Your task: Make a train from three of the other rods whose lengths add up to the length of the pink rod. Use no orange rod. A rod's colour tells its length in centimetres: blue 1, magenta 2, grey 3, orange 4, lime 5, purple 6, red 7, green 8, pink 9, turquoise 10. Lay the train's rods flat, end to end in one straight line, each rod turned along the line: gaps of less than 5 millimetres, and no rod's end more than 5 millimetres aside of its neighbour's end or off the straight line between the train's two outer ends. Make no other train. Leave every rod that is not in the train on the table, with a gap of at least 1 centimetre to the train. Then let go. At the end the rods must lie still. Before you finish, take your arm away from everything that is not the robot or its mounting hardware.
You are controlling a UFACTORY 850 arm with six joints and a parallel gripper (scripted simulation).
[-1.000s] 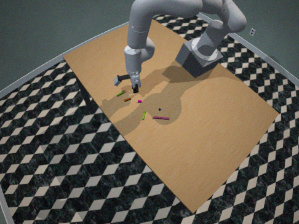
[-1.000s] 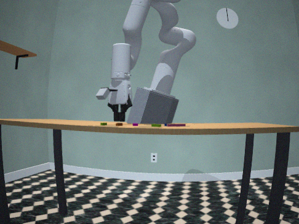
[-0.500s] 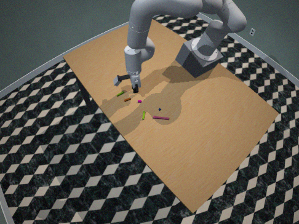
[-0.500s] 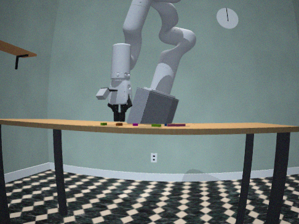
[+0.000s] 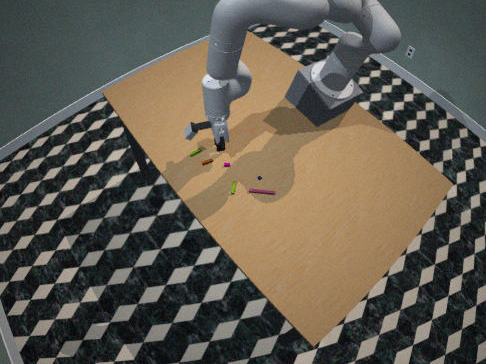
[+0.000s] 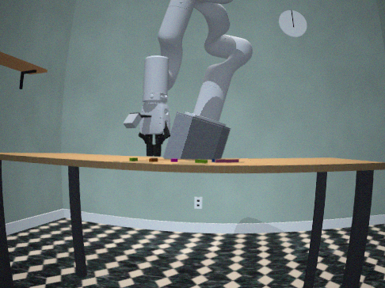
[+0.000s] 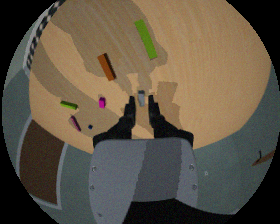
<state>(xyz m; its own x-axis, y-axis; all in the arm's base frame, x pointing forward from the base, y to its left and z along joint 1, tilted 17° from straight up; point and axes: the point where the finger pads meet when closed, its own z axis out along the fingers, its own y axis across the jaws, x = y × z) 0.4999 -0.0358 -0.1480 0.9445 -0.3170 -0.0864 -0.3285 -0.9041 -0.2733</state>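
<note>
My hand is 30 mm above the grey rod. Also, from my hand: magenta rod (80 mm to the left, 30 mm below, 20 mm ahead); orange rod (70 mm ahead, 30 mm below, 20 mm to the left); blue rod (190 mm to the left, 40 mm behind, 30 mm below).
</note>
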